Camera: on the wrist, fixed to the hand. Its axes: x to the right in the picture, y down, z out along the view.
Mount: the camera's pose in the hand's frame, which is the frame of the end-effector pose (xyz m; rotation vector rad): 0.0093 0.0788 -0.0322 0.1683 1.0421 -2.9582
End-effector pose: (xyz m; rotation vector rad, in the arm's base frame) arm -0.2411 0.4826 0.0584 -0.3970 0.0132 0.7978
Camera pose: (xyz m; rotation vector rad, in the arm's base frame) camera -0.2852 0.5273 0.0002 -0.2198 0.3569 -2.3423
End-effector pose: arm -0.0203 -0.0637 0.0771 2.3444 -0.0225 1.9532
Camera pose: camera -0.0556 -0.1392 0.0967 -0.4767 1.8171 0.5010
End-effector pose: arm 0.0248 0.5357 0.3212 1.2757 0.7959 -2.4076
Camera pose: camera 0.0802 0.4918 0.2729 -0.0524 -0.8751 0.0204
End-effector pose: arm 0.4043 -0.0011 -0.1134 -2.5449 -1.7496 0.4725
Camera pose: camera 0.4873 -0.0170 -0.0993 1.2238 -1.9389 -0.6366
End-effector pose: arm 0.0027 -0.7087 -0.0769 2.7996 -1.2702 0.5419
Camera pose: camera -0.0592 -0.7630 -0.0534 0.8887 2.3331 0.8439
